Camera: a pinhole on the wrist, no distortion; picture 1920 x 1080 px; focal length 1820.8 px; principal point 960.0 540.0 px. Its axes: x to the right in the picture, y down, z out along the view. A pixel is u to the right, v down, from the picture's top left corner.
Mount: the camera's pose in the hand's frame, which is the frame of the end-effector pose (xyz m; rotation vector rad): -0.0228 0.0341 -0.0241 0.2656 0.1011 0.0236
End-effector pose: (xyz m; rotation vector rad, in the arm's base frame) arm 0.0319 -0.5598 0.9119 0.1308 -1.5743 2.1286
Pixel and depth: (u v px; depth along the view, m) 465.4 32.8 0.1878
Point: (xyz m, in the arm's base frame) 0.0779 -0.6982 1.0005
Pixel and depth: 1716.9 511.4 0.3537
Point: -0.1447 -0.7714 1.1188
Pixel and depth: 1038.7 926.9 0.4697
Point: -0.1037 -0.9626 1.0698
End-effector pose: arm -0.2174 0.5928 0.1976 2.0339 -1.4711 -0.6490
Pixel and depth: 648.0 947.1 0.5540
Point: -0.6016 0.5698 -0.1994
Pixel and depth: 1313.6 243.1 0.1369
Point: -0.2621 0.5669 0.1086
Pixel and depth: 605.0 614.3 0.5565
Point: -0.5214 0.6102 -0.2481
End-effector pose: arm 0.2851 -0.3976 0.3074 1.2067 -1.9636 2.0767
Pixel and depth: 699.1 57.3 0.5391
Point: 0.6727 -0.7281 0.4418
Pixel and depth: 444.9 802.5 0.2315
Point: 0.4339 -0.5521 0.2473
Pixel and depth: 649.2 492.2 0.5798
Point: 0.6648 -0.8060 0.3309
